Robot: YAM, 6 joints.
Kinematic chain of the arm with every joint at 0, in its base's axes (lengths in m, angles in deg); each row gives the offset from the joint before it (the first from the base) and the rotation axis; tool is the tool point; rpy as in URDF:
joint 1: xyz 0 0 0.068 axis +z
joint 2: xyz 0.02 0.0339 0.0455 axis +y
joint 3: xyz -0.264 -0.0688 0 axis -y
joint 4: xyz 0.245 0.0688 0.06 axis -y
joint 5: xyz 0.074 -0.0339 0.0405 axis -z
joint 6: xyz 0.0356 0 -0.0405 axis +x
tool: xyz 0 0 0 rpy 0 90 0
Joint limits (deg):
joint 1: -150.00..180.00
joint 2: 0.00..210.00
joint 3: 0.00..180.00
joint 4: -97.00..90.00
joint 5: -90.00..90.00
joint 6: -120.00..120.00
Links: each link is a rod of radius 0.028 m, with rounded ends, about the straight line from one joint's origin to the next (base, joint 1, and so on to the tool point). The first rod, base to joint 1, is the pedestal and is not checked.
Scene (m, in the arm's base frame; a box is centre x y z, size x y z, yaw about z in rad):
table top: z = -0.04
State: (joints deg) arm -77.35 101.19 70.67 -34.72 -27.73 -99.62
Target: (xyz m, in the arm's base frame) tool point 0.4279 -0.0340 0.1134
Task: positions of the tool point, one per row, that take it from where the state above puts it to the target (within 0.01 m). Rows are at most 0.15 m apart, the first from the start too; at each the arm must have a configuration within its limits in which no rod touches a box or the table.
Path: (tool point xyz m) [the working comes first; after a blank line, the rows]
Joints at the target: -7.00 124.27 81.74 -25.49 -31.11 -99.62
Straight joint move there: clear.

1: 0.1830 -0.3259 0.1886
2: 0.2671 -0.2831 0.1719
3: 0.3400 -0.2177 0.1537
4: 0.3953 -0.1330 0.1342
5: 0.4279 -0.0340 0.1134

